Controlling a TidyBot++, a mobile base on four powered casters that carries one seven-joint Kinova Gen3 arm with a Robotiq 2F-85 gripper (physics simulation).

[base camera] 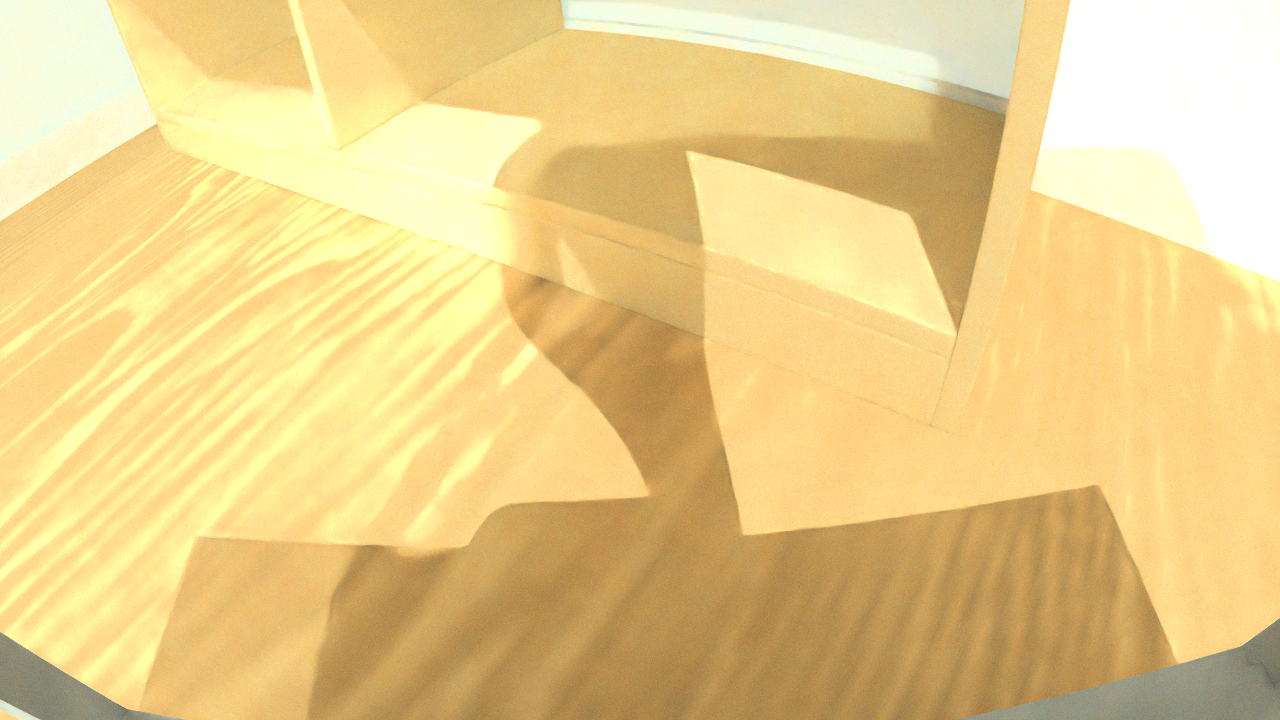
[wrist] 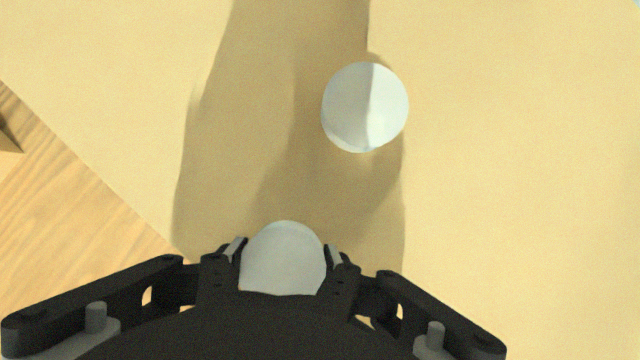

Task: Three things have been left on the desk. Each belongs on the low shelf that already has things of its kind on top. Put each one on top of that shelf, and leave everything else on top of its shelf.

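Note:
My gripper is shut on a white round-topped thing, seen from above between the two fingertips in the wrist view. A second white round thing stands on the pale wooden top of a shelf, ahead and a little right of the gripper, apart from the held one. Whether the held thing touches the shelf top cannot be told. In the base camera view, the low shelf shows its lower board and uprights; its top, the gripper and the white things do not show there.
The shelf top's edge runs diagonally at the left of the wrist view, with the wood floor beyond it. In the base camera view, the wood floor lies before the shelf, crossed by shadows, and a pale wall stands behind.

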